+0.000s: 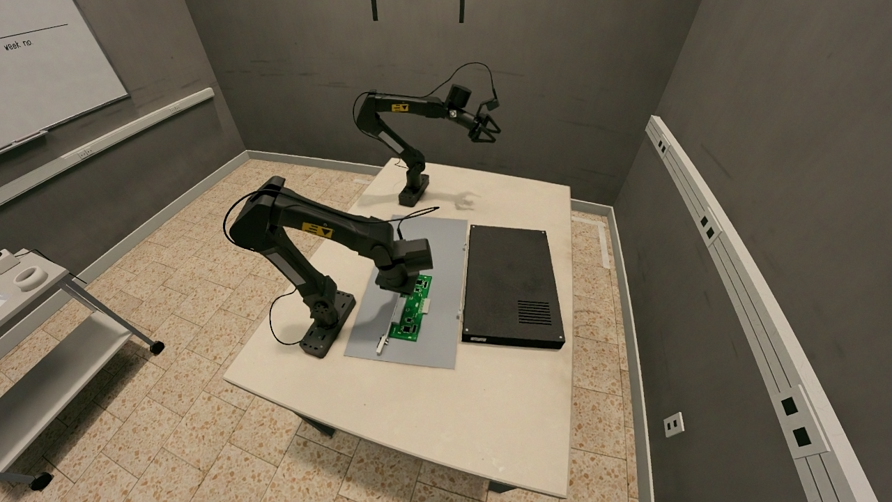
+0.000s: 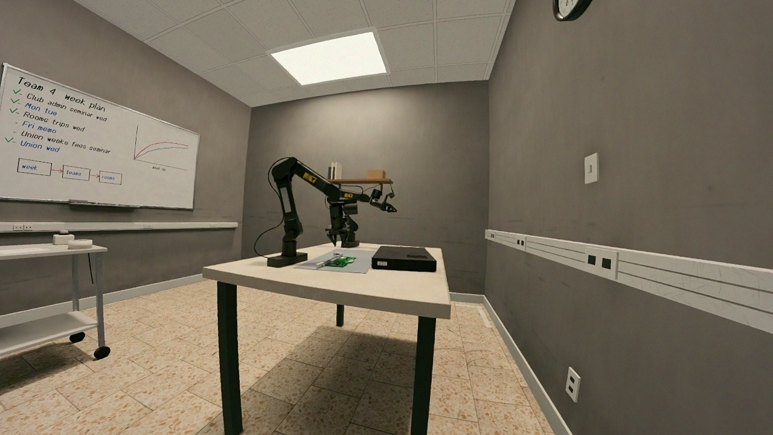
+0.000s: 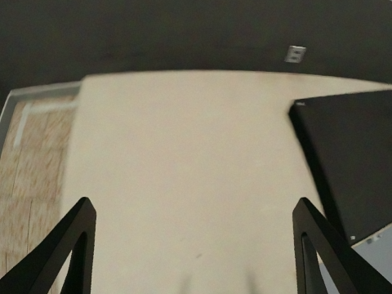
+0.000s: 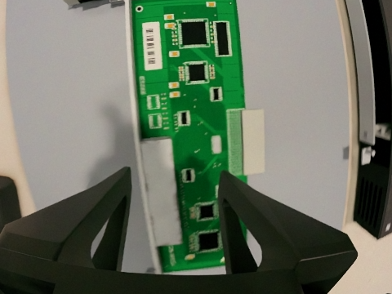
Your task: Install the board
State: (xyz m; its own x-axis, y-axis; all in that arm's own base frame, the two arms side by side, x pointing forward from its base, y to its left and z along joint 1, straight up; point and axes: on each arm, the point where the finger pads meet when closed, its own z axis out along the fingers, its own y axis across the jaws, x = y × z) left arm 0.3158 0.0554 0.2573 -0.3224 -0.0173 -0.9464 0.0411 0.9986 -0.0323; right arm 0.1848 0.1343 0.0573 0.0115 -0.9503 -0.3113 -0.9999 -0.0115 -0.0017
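The grey mat lies 10 mm behind my right hand, 120 mm to the left of it and 90 mm below it. Round my right hand: black enclosure: 260 mm ahead, 170 mm to the left, 50 mm below.
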